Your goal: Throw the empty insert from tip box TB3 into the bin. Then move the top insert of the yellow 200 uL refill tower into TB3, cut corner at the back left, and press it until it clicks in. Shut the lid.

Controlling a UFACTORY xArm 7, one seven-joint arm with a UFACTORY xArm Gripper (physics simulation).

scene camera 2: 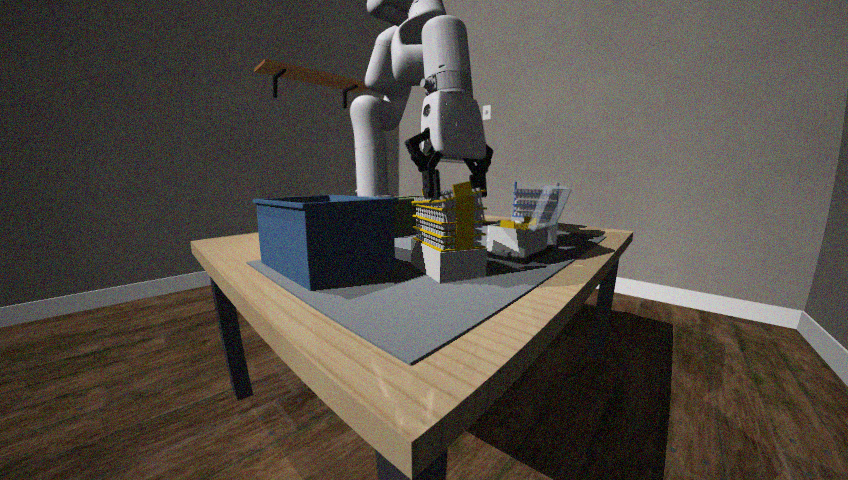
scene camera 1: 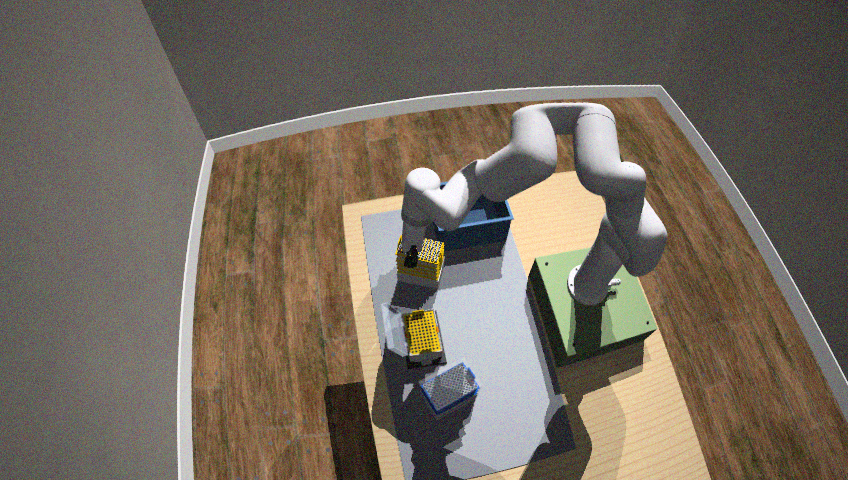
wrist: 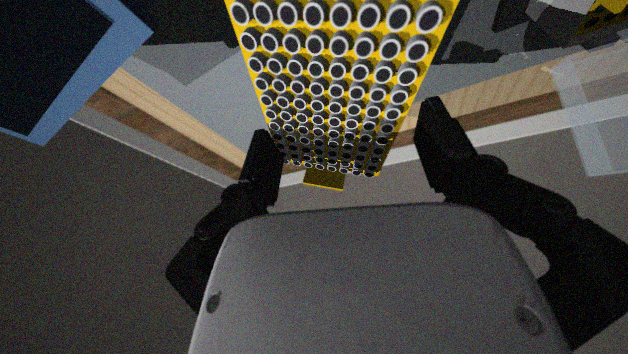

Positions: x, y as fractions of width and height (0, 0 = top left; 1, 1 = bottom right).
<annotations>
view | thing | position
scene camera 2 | my gripper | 0.54, 0.41
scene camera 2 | clear lid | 0.65, 0.42
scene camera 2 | blue bin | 0.37, 0.50
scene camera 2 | grey mat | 0.48, 0.65
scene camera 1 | my gripper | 0.48, 0.52
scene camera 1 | yellow insert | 0.50, 0.68
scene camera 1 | clear lid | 0.46, 0.68
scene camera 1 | blue bin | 0.57, 0.46
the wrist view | my gripper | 0.54, 0.37
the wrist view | clear lid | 0.93, 0.23
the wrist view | blue bin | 0.10, 0.17
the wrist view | grey mat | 0.31, 0.17
</annotations>
